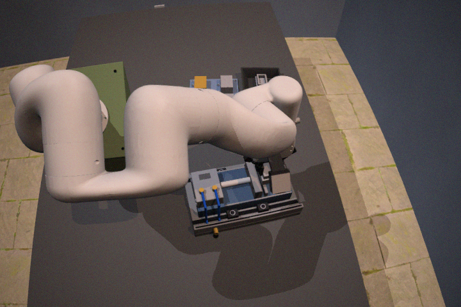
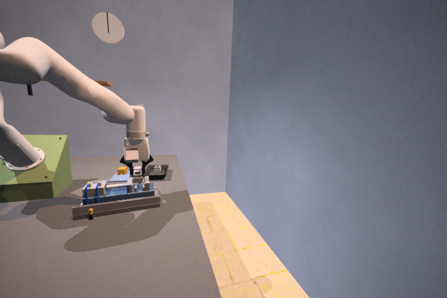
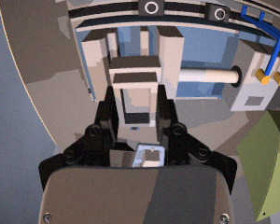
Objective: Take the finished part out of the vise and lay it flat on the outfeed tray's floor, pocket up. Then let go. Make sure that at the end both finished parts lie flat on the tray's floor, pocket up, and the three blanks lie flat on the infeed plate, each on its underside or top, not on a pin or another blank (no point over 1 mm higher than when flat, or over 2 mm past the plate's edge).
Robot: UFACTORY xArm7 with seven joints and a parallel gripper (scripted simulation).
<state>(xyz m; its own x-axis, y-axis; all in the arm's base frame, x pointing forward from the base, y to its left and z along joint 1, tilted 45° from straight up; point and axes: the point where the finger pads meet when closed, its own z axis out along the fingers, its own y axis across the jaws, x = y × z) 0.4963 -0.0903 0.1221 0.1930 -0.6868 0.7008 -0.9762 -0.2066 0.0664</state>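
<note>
Now: hand 31 cm to the right of the grey block, 11 cm above it and 9 cm past it. From my hand the other things lie so: orange block 40 cm to the left, 18 cm behind, 11 cm below; blue fixture plate 36 cm to the left, 13 cm below, 13 cm behind.
</note>
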